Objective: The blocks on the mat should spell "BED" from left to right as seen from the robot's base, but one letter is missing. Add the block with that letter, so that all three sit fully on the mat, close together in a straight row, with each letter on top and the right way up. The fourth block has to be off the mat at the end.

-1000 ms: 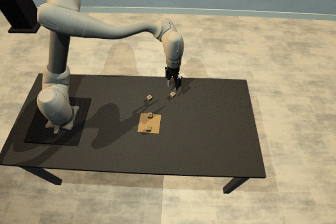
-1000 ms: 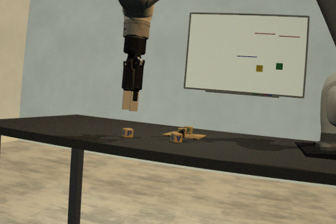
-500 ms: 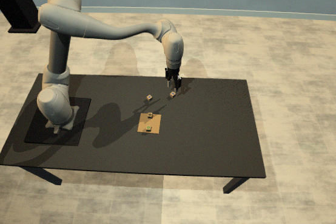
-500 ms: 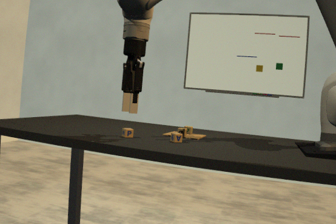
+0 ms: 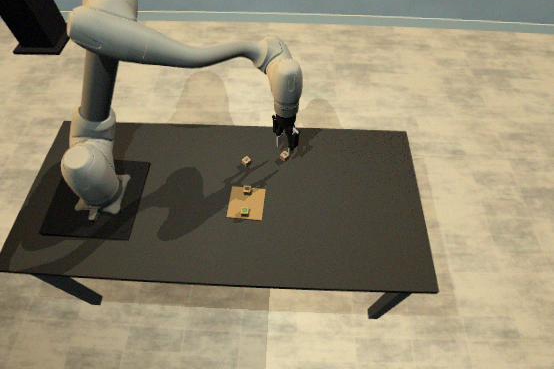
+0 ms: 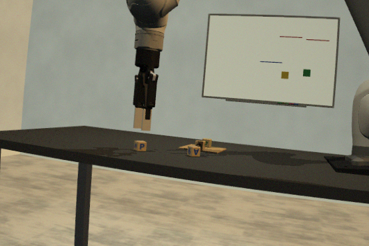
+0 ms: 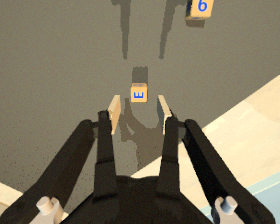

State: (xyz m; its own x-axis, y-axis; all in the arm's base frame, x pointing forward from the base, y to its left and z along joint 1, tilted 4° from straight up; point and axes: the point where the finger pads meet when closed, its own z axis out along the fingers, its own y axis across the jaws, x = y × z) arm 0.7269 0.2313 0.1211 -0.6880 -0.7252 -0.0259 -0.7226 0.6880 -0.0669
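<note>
My gripper is now 80 mm above the blue E block. From my hand the other things lie so: tan mat: 150 mm behind, 230 mm to the right, 90 mm below; then letter block: 160 mm behind, 40 mm to the right, 80 mm below; then black B block: 140 mm behind, 180 mm to the right, 80 mm below.
</note>
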